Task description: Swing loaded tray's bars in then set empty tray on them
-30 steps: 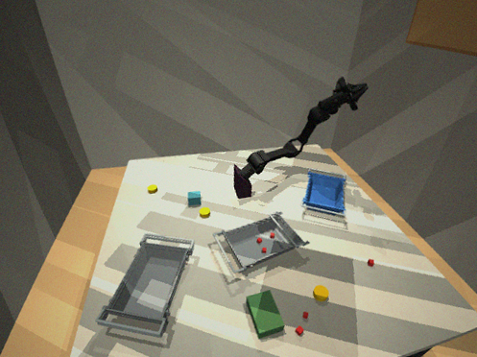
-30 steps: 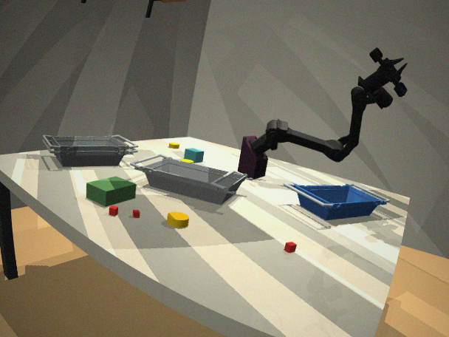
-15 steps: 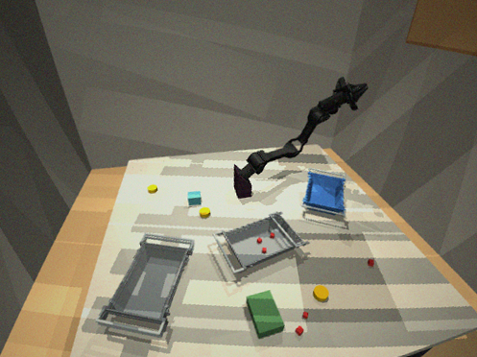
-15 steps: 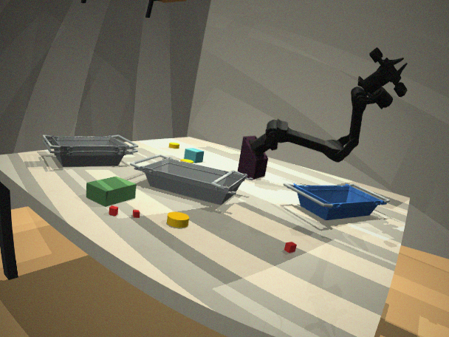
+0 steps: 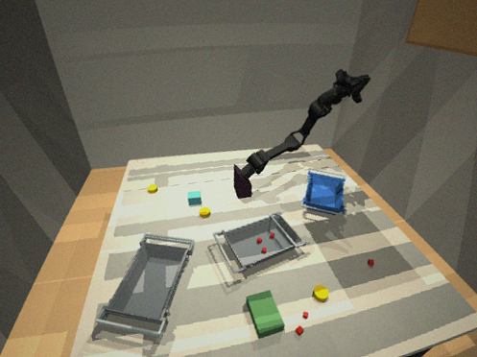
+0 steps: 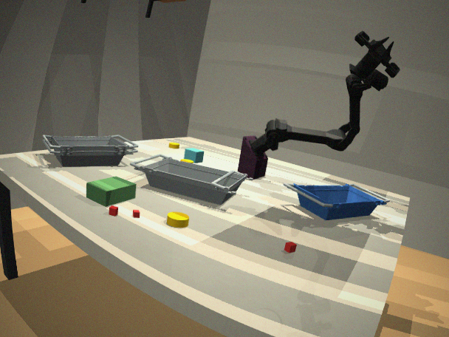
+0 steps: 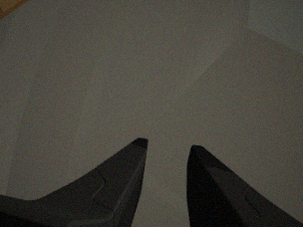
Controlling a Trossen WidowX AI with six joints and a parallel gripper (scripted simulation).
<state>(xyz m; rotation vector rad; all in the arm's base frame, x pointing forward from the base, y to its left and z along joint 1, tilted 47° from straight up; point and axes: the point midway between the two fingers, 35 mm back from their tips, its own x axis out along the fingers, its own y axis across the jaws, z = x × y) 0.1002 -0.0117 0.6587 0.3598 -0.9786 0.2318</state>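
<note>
The blue tray lies 550 mm below my gripper tip, 90 mm to the right of it and 30 mm ahead of it. Also, from my gripper tip: cyan cube 740 mm to the right, 570 mm below, 10 mm behind; green block 580 mm below, 580 mm ahead, 500 mm to the right.
</note>
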